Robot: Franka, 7 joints.
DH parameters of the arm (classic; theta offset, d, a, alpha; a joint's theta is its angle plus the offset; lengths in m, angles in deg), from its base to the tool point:
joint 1: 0 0.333 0 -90
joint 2: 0 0 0 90
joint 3: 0 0.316 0.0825 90
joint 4: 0 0 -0.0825 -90
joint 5: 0 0.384 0 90
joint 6: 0 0 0.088 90
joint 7: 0 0.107 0 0
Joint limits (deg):
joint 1: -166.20..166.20
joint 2: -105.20..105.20
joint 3: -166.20..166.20
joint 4: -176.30..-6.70
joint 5: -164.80..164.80
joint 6: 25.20..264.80
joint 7: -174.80..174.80
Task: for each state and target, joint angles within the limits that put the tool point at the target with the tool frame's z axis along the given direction. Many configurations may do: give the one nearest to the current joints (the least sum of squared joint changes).
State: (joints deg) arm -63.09 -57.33 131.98 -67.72 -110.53 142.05 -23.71
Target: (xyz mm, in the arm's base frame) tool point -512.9 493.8 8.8 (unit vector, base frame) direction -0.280 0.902 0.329
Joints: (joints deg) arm -15.33 -80.91 146.99 -74.12 -120.43 111.80 -23.71
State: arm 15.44 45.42 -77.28 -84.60 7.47 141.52 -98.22
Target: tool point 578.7 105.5 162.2 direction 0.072 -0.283 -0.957
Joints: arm 49.60 40.01 -38.59 -118.11 13.33 149.55 -98.22
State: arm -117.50 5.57 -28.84 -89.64 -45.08 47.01 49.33
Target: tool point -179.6 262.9 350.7 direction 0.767 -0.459 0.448
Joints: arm -160.95 20.46 -63.54 -135.19 -32.41 36.36 49.33
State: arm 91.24 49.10 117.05 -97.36 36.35 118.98 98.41
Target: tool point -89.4 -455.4 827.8 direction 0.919 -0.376 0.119
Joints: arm 137.42 27.54 132.06 -95.74 71.85 111.39 98.41
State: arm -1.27 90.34 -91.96 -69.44 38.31 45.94 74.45
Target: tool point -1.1 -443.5 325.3 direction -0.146 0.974 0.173
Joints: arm -18.64 98.53 -89.38 -109.22 -7.38 47.65 74.45
